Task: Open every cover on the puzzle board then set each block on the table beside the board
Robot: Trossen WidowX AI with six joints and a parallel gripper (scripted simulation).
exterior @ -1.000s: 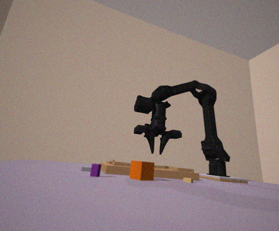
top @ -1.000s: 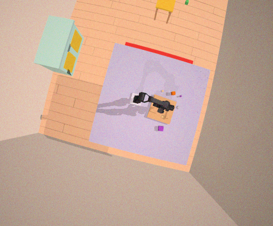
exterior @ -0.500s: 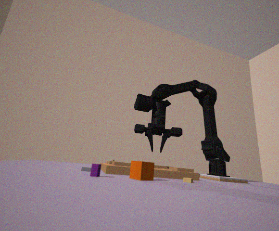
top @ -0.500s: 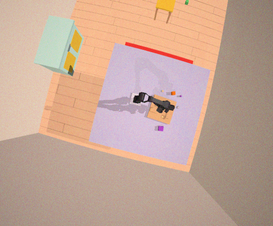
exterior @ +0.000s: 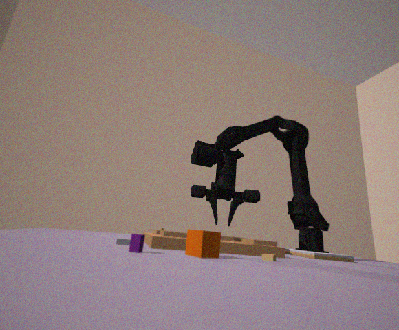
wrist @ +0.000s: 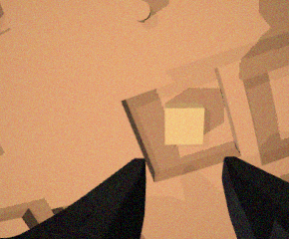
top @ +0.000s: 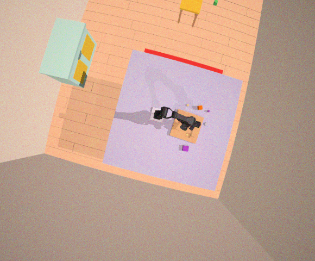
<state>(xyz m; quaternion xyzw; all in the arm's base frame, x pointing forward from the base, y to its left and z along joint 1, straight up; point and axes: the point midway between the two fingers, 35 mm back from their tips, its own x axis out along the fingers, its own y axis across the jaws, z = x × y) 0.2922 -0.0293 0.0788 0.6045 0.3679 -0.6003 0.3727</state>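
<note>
My gripper tip is now 40 mm short of the wooden puzzle board, 40 mm above it and 10 mm to the left of it. From my gripper tip the other things lie so: grey flat piece 250 mm ahead, 50 mm below, 40 mm to the left; then orange block 200 mm to the left, 150 mm ahead, 40 mm below.
</note>
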